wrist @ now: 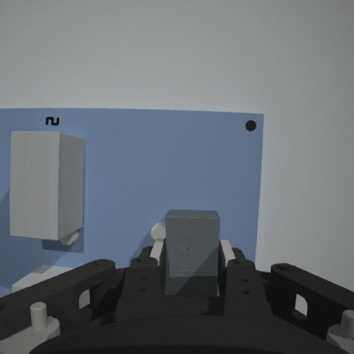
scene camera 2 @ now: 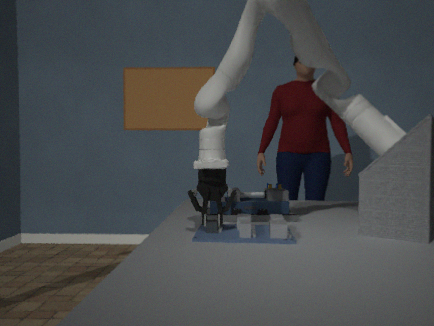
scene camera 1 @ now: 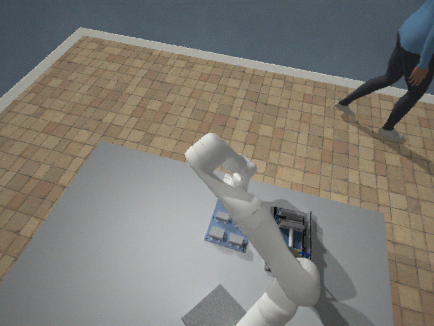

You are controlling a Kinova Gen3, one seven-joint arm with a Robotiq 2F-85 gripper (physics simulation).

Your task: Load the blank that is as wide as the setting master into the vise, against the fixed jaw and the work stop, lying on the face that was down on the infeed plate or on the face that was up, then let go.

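Places are measured from the arm's base along level axes (x back, y right, z up), in millimetres.
Where they show: gripper, fingertip midpoint: [scene camera 2: 212, 227]; arm's base at its link origin: [scene camera 2: 396, 149].
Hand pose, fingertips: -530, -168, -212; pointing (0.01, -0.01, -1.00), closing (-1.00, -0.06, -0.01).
Things, the pixels of their centre, and the offset from my fingertips, as dx, dy, dz. Level surfaces: height alone.
- blue infeed plate at the middle of its body: [scene camera 2: 243, 233] [scene camera 1: 231, 220] +85, +7, -15
- vise at the middle of its body: [scene camera 2: 247, 202] [scene camera 1: 290, 237] +91, +281, +30
- table at its surface level: dz -19
My gripper [scene camera 2: 212, 225] [wrist: 191, 254] is shut on the dark grey block [wrist: 192, 235], with one finger on each side. The block is upright and low over the blue infeed plate [scene camera 1: 231, 230] [scene camera 2: 215, 238] [wrist: 150, 165]; I cannot tell whether it touches the plate. Light grey blanks stand on the plate: one [scene camera 1: 216, 233], another [scene camera 1: 236, 241] and a third [scene camera 1: 222, 217]. In the wrist view a light blank [wrist: 35, 185] stands left of the gripper, by a number mark. The vise [scene camera 1: 291, 215] [scene camera 2: 260, 207] is beside the plate, partly hidden by the arm. Its work stop is not clearly seen.
Round pegs stand on the plate, one [wrist: 159, 231] just left of the held block. A grey wedge-shaped block [scene camera 1: 215, 306] [scene camera 2: 395, 200] stands on the table [scene camera 1: 135, 215] [scene camera 2: 200, 285]. The arm passes above the plate and vise. People stand beyond the table.
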